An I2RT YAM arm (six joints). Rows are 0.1 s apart.
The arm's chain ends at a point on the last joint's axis. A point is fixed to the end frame.
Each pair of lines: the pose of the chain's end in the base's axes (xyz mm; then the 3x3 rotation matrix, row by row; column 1 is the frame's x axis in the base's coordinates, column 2 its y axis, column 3 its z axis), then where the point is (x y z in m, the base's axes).
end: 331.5 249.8 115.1; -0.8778 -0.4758 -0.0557; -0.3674 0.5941 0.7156; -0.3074 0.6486 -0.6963
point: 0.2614 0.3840 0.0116
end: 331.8 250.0 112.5; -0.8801 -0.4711 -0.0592; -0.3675 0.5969 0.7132; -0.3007 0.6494 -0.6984
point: 0.2612 0.3840 0.0090
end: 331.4 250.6 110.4; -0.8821 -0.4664 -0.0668; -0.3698 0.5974 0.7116; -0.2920 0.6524 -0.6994
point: 0.2596 0.3842 0.0073
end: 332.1 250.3 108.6; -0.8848 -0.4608 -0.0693; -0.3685 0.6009 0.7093; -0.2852 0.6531 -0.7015
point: 0.2601 0.3837 0.0054
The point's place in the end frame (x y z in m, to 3 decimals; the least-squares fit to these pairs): 0.044 0.046 0.172
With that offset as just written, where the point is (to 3 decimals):
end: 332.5 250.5 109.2; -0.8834 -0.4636 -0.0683; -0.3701 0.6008 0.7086; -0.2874 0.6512 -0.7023
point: 0.261 0.384 0.006
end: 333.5 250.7 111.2; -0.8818 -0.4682 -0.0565; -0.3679 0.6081 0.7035; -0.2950 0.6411 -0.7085
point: 0.263 0.383 0.006
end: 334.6 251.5 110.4; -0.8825 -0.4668 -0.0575; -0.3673 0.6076 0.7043; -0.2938 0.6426 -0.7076
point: 0.264 0.384 0.005
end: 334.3 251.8 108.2; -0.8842 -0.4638 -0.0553; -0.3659 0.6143 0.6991; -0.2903 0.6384 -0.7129
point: 0.265 0.384 0.002
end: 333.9 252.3 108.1; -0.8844 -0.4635 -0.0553; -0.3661 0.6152 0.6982; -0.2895 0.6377 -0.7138
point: 0.264 0.385 0.002
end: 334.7 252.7 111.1; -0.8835 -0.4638 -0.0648; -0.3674 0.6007 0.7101; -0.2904 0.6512 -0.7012
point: 0.263 0.386 0.008
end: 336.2 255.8 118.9; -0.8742 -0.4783 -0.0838; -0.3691 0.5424 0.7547; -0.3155 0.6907 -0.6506
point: 0.261 0.394 0.025
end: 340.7 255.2 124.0; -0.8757 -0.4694 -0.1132; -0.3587 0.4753 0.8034; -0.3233 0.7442 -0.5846
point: 0.261 0.399 0.043
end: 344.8 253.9 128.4; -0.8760 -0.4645 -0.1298; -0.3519 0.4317 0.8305; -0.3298 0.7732 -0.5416
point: 0.263 0.401 0.056
